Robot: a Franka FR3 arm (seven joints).
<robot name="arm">
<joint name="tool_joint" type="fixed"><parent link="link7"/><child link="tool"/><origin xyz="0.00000 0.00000 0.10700" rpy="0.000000 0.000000 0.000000"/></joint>
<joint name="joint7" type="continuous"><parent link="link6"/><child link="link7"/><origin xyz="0.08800 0.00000 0.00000" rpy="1.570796 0.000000 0.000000"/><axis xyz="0 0 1"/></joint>
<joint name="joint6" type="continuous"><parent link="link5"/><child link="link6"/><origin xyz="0.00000 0.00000 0.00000" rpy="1.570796 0.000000 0.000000"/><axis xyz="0 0 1"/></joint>
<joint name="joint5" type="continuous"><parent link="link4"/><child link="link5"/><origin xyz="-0.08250 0.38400 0.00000" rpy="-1.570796 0.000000 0.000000"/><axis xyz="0 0 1"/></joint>
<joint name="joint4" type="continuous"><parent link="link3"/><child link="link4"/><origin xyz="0.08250 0.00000 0.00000" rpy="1.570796 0.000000 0.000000"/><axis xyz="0 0 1"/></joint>
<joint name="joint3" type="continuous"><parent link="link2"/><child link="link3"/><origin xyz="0.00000 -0.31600 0.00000" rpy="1.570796 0.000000 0.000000"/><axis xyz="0 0 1"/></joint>
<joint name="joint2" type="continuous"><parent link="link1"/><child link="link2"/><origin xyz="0.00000 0.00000 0.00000" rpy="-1.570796 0.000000 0.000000"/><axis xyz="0 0 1"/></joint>
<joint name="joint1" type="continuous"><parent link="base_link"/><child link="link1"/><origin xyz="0.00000 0.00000 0.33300" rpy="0.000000 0.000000 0.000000"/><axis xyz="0 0 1"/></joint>
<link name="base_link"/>
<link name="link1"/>
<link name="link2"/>
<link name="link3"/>
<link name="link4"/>
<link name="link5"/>
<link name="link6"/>
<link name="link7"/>
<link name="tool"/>
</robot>
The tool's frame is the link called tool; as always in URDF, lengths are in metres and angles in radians. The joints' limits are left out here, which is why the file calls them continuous.
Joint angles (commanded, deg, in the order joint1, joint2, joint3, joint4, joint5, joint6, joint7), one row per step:
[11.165 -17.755 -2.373 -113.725 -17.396 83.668 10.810]
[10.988 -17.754 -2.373 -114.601 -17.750 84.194 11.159]
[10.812 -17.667 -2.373 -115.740 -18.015 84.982 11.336]
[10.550 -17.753 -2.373 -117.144 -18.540 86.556 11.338]
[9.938 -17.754 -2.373 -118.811 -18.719 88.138 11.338]
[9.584 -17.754 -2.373 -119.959 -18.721 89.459 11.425]
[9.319 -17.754 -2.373 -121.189 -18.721 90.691 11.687]
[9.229 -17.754 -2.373 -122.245 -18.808 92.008 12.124]
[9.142 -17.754 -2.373 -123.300 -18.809 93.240 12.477]
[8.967 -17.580 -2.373 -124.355 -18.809 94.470 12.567]
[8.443 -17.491 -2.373 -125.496 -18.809 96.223 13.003]
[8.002 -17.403 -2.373 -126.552 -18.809 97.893 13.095]
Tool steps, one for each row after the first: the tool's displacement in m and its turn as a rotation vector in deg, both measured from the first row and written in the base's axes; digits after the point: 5 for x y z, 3 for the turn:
[0.00010 -0.00175 -0.00620 -0.445 0.207 -0.301]
[0.00055 -0.00310 -0.01493 -0.779 0.581 -0.361]
[0.00145 -0.00518 -0.02351 -1.188 0.330 -0.063]
[0.00197 -0.00928 -0.03505 -1.296 0.478 -0.142]
[0.00253 -0.01120 -0.04284 -1.213 0.353 -0.164]
[0.00252 -0.01252 -0.05139 -1.177 0.336 -0.285]
[0.00288 -0.01256 -0.05842 -1.207 -0.002 -0.355]
[0.00290 -0.01249 -0.06556 -1.149 -0.222 -0.390]
[0.00334 -0.01301 -0.07404 -1.067 -0.181 -0.269]
[0.00427 -0.01589 -0.08200 -0.922 -0.735 -0.671]
[0.00505 -0.01817 -0.08933 -0.720 -1.187 -0.699]

